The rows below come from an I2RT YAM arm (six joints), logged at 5 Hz.
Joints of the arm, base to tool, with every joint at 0 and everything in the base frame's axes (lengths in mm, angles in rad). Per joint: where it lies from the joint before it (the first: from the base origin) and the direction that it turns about. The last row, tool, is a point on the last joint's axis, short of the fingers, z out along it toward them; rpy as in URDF.
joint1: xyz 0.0 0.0 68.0 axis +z
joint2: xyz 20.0 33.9 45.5 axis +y
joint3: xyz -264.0 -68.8 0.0 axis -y
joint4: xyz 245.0 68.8 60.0 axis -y
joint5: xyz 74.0 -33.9 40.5 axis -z
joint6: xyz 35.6 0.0 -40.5 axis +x
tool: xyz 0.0 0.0 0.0 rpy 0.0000 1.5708 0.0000
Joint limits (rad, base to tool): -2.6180..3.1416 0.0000..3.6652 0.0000..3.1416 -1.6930..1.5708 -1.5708..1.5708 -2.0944..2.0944
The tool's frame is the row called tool.
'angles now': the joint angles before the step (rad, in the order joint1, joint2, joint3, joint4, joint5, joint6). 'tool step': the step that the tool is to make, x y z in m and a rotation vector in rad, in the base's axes. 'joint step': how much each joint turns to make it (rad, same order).
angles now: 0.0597 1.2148 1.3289 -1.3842 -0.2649 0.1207
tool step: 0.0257 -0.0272 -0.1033 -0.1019 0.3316 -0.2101
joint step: -0.1118 0.1720 -0.2704 0.1281 0.1132 0.0854
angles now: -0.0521 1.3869 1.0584 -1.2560 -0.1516 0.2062
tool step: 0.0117 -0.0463 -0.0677 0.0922 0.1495 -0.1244
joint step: -0.2006 0.2086 -0.0964 0.1280 -0.0603 -0.0835
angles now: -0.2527 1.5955 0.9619 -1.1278 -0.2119 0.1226
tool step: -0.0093 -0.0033 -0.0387 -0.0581 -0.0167 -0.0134
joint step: -0.0161 0.0292 -0.1381 0.1996 0.0515 0.0064
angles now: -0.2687 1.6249 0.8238 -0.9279 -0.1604 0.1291
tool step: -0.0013 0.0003 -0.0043 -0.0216 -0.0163 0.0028
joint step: 0.0023 -0.0043 -0.0228 0.0402 0.0164 0.0019
